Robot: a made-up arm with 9 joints.
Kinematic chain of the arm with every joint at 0, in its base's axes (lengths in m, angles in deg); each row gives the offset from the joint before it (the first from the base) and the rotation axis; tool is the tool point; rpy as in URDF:
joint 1: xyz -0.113 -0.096 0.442 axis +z
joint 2: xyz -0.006 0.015 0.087 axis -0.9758 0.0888 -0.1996
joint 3: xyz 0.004 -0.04 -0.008 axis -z
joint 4: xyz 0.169 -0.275 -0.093 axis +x
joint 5: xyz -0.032 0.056 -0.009 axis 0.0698 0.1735 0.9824
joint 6: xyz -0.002 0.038 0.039 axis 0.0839 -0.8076 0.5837
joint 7: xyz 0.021 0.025 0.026 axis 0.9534 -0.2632 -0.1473
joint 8: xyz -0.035 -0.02 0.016 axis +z
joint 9: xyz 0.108 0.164 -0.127 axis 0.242 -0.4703 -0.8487
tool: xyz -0.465 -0.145 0.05 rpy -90 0 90
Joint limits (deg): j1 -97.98..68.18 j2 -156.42..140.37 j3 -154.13..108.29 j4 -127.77..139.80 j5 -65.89..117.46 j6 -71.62..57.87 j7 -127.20..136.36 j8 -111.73..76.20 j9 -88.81..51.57
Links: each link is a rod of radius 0.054 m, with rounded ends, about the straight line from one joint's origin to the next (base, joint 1, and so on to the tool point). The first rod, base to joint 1, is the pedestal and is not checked.
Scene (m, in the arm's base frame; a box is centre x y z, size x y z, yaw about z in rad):
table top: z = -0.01
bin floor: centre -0.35 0.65 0 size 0.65 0.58 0.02 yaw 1.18
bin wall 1: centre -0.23 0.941 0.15 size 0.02 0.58 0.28 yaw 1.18
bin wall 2: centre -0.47 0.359 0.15 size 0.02 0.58 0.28 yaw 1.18
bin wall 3: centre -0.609 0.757 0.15 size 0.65 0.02 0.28 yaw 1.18
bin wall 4: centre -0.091 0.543 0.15 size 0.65 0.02 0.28 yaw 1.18
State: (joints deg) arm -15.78 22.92 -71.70 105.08 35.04 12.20 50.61 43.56 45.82
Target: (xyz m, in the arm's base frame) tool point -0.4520 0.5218 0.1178
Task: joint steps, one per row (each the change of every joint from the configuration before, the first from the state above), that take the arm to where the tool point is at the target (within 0.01 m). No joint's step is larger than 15 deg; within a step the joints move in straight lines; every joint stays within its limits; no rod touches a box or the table.
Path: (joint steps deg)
1: 6.82 -9.11 -13.36 -14.03 11.79 4.34 8.98 -4.62 0.35
2: 6.83 -9.12 -13.37 -14.02 11.79 4.34 8.99 -4.63 0.35
3: 6.82 -9.11 -13.36 -14.03 11.80 4.34 8.98 -4.62 0.35
4: 6.83 -9.12 -13.37 -14.03 11.79 4.34 8.99 -4.62 0.35
5: 6.82 -9.11 -13.36 -14.03 11.79 4.34 8.98 -4.63 0.35
6: 6.82 -9.12 -13.36 -14.02 11.79 4.35 8.99 -4.62 0.35
7: 5.61 2.35 3.25 12.61 0.27 -1.33 -0.47 -1.92 0.61
8: 5.60 2.35 3.25 12.61 0.27 -1.33 -0.47 -1.93 0.61
9: 5.61 2.35 3.25 12.60 0.27 -1.33 -0.47 -1.92 0.60
10: 5.60 2.35 3.25 12.61 0.26 -1.33 -0.47 -1.92 0.61
11: 5.60 2.34 3.26 12.61 0.27 -1.33 -0.48 -1.93 0.61
12: 5.61 2.35 3.25 12.61 0.27 -1.32 -0.47 -1.92 0.61

